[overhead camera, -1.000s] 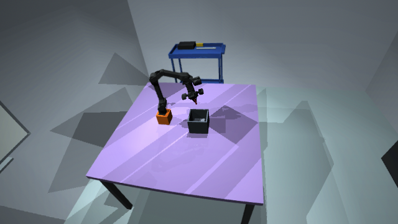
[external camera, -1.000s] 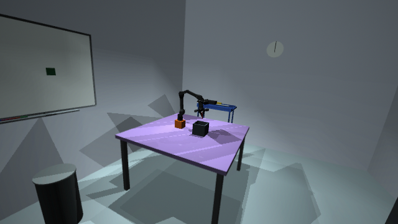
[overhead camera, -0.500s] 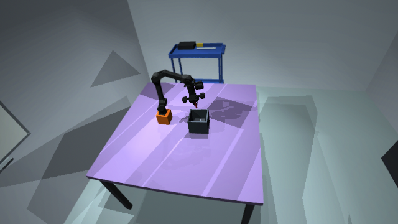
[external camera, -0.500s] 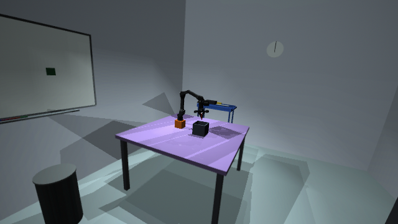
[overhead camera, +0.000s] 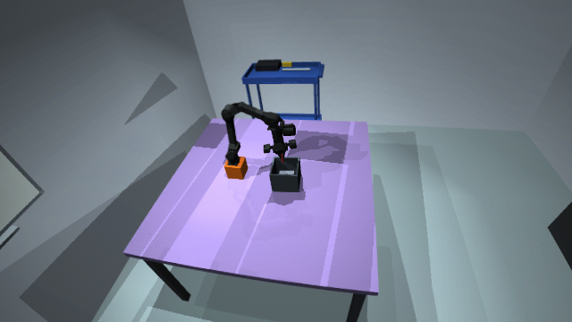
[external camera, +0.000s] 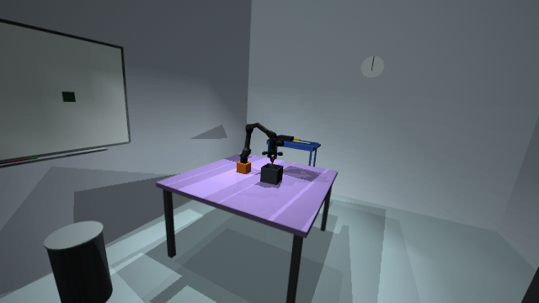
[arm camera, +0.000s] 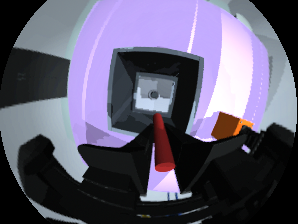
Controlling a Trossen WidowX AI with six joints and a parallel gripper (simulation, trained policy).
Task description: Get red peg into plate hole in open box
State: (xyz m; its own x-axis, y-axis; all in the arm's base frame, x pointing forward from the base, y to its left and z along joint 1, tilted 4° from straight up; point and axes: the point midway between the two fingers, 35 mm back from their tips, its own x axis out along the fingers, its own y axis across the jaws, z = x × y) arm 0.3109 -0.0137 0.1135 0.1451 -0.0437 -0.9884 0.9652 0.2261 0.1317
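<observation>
Now: the pale plate 2 cm ahead of my gripper tip, 4 cm to the right of it and 12 cm below it. From my gripper tip the other things lie so: red peg 2 cm above.
</observation>
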